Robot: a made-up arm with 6 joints.
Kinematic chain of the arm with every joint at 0, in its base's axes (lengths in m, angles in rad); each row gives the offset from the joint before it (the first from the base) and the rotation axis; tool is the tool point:
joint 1: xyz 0 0 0.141 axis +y
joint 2: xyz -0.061 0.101 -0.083 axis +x
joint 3: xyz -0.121 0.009 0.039 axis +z
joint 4: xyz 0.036 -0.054 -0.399 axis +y
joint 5: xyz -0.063 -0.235 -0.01 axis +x
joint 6: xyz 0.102 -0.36 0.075 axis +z
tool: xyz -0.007 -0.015 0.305
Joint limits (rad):
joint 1: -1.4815..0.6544
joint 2: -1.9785..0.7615
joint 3: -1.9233..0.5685
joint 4: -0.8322..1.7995
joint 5: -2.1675..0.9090
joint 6: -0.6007..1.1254
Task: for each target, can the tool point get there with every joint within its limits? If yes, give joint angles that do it. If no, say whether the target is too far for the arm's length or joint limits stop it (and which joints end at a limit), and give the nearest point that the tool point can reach.
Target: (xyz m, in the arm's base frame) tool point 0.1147 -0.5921 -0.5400
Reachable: yes | joints -0.6332 0.2587 -0.2984 0.7835 0.6361 0.6424
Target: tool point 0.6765 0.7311 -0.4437
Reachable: no: joint limits stop it (at a limit: joint 2, joint 3, joint 4, joint 6) | nearest point 0.4916 0.4623 -0.2839 | short by 0.363 m
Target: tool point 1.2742 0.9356 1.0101
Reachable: no: too far | nearest point 0.6198 0.3511 0.5638 | short by 0.984 m
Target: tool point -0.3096 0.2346 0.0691
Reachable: yes | joints -0.2235 -1.4673 -0.8890 -0.1792 -1.0327 -0.2958
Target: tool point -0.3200 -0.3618 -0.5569
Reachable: yes | joints -0.9524 -0.0911 -0.7419 -0.6228 0.1882 0.0744
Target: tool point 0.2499 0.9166 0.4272
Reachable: no: joint limits stop it (at a limit: joint 1, joint 2, joint 3, joint 4) | nearest point 0.2950 0.6301 0.3231 | short by 0.308 m
